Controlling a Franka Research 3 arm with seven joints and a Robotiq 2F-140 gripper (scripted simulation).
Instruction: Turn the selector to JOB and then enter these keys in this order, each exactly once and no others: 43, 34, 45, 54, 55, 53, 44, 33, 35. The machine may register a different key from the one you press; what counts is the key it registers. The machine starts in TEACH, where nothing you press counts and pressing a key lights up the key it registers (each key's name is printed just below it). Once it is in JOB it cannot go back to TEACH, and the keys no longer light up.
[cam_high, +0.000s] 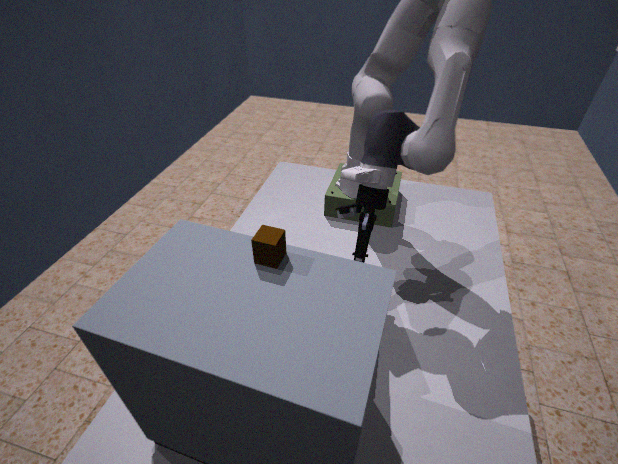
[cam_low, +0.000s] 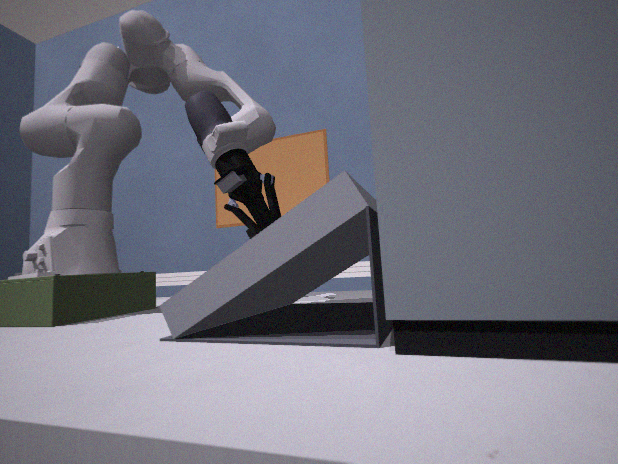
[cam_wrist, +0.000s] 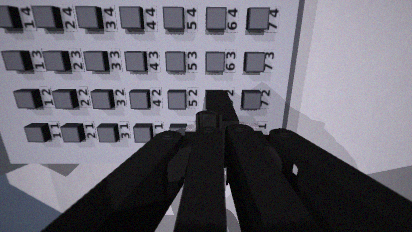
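My gripper is now 30 mm short of the key 62 and 50 mm above it. Round my hand: key 73: 30 mm to the right, 70 mm below; then key 72: 70 mm below; then key 53: 60 mm ahead, 30 mm to the right, 40 mm below.
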